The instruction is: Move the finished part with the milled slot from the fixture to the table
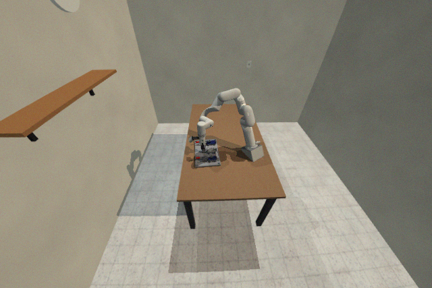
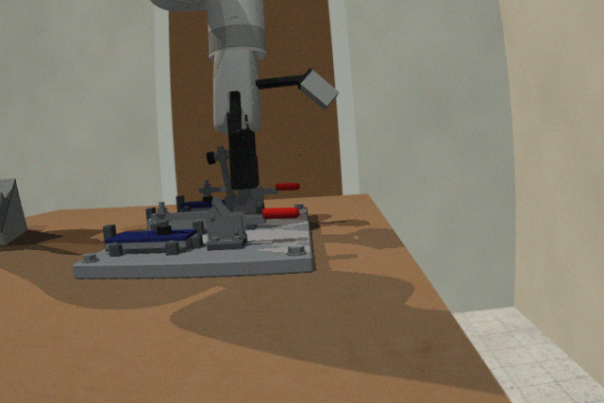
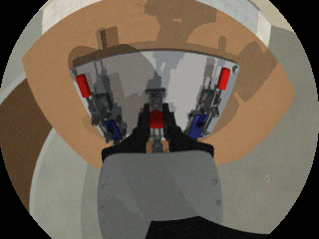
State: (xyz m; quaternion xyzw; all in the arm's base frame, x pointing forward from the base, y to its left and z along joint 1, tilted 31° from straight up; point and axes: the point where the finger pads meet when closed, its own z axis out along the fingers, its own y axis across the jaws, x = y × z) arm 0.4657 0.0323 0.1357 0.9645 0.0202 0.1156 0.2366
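Right now the grey finished part is 10 cm behind my hand and 6 cm below it. The rest, counted from my hand: blue blank (11 cm to the right, 9 cm behind, 6 cm below); then grey fixture plate (8 cm below, 4 cm behind).
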